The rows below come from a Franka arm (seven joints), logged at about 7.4 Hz.
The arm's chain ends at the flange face. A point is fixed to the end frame.
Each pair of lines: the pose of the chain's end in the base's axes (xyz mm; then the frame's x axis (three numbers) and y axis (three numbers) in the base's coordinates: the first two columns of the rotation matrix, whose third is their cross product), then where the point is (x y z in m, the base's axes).
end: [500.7, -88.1, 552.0, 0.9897, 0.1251, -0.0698, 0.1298, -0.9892, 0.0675]
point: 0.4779 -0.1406 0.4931
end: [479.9, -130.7, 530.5, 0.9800, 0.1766, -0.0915, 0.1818, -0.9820, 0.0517]
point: 0.4584 -0.1836 0.4715
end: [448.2, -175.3, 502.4, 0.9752, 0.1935, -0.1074, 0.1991, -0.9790, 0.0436]
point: 0.4266 -0.2283 0.4435
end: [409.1, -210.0, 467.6, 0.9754, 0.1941, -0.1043, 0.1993, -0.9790, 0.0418]
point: 0.3877 -0.2628 0.4085
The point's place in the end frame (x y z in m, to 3 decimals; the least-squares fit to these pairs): -0.025 0.045 0.064
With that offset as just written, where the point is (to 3 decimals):
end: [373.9, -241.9, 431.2, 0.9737, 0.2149, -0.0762, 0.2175, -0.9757, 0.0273]
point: 0.355 -0.294 0.371
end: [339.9, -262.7, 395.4, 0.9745, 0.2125, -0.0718, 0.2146, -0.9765, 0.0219]
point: 0.321 -0.314 0.334
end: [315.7, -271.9, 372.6, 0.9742, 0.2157, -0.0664, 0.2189, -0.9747, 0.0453]
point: 0.298 -0.325 0.313
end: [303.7, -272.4, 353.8, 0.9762, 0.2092, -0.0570, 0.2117, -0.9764, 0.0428]
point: 0.286 -0.325 0.293
